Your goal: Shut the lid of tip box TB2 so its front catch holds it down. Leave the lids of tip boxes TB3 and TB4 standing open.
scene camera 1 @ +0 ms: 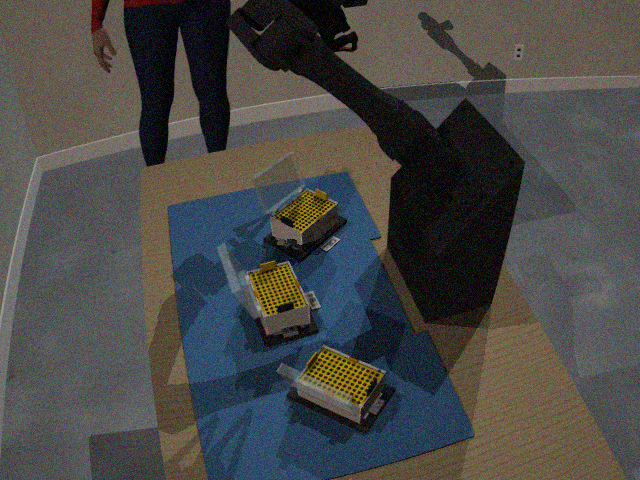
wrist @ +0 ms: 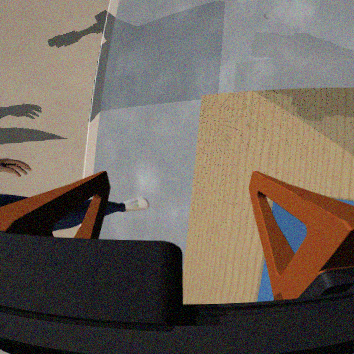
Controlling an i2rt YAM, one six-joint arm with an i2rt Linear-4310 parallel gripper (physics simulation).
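Seen in the pictures: gripper, fingertip midpoint: (scene camera 1: 346,35) (wrist: 178,178); arm's base, origin of the base link: (scene camera 1: 450,171).
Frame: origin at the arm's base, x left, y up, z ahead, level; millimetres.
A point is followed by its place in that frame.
Note:
Three tip boxes with yellow, dotted tops stand on dark bases; their small labels are too blurred to read, so I cannot tell which is TB2, TB3 or TB4. The back box (scene camera 1: 306,212) {y -198, x -165, z 245 mm} has its clear lid (scene camera 1: 279,180) {y -153, x -227, z 294 mm} standing open behind its left side. The middle box (scene camera 1: 279,291) {y -199, x 50, z 319 mm} has its clear lid (scene camera 1: 230,268) {y -110, x 67, z 399 mm} open, leaning out to the left. The front box (scene camera 1: 341,379) {y -197, x 264, z 238 mm} has a clear lid (scene camera 1: 289,373) {y -112, x 298, z 321 mm} that shows nearly edge-on at its left, raised. My gripper (wrist: 178,178) {y 108, x -416, z 114 mm} is open and empty, high above the table and away from all boxes; in the scene view it is partly cut off.
The boxes stand on a blue mat (scene camera 1: 227,439) {y -255, x 330, z 440 mm} on a wooden table (scene camera 1: 527,392) {y -258, x 331, z -99 mm} (wrist: 225,150) {y -258, x -506, z 53 mm}. The arm's dark base (scene camera 1: 449,232) {y -48, x 105, z 30 mm} stands at the mat's right edge. A person (scene camera 1: 178,67) stands behind the table's back left. Small label cards (scene camera 1: 330,243) {y -253, x -122, z 201 mm} (scene camera 1: 312,300) {y -253, x 32, z 259 mm} lie beside two boxes.

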